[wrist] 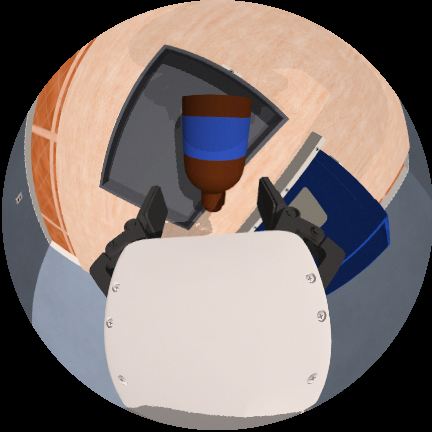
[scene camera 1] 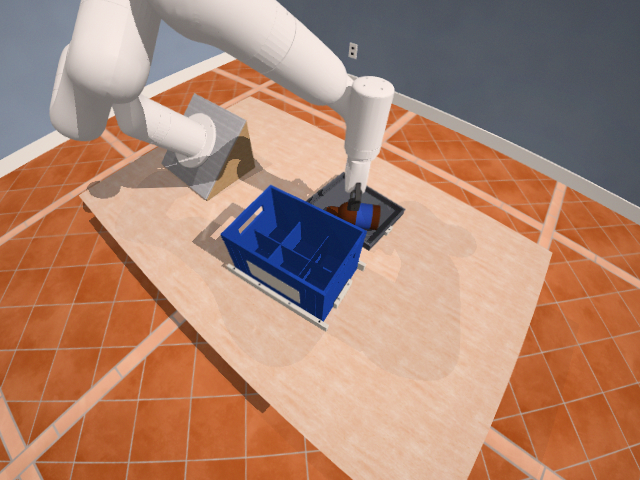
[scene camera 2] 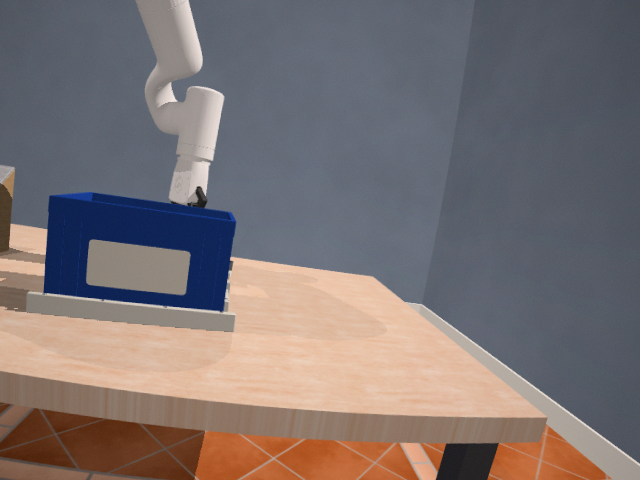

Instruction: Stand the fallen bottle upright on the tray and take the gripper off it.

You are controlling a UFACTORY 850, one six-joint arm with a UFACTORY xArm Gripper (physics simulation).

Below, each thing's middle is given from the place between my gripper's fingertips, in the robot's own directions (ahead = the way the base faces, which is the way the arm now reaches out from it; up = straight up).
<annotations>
I see the pale rail (scene camera 2: 51, 304) 40 mm behind my hand, 330 mm to the right of it and 90 mm below it.
</annotations>
